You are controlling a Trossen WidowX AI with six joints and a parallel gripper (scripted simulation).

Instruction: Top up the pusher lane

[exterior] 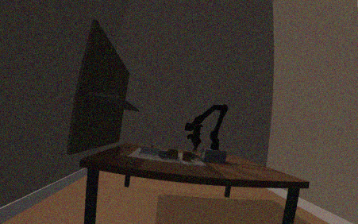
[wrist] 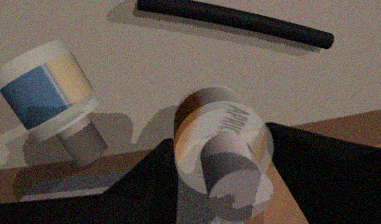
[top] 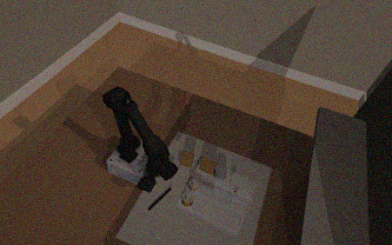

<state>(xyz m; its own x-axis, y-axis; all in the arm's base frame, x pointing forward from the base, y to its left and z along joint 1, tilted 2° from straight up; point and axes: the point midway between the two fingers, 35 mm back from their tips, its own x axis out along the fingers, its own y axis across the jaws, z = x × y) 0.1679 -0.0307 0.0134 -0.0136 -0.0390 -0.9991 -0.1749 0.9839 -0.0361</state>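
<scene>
Now: gripper tip 6 cm short of the black stick, 6 cm above it and 2 cm to the left of it. Also, from my gripper tip: lane fixture: 30 cm ahead, 16 cm to the left, 5 cm below.
</scene>
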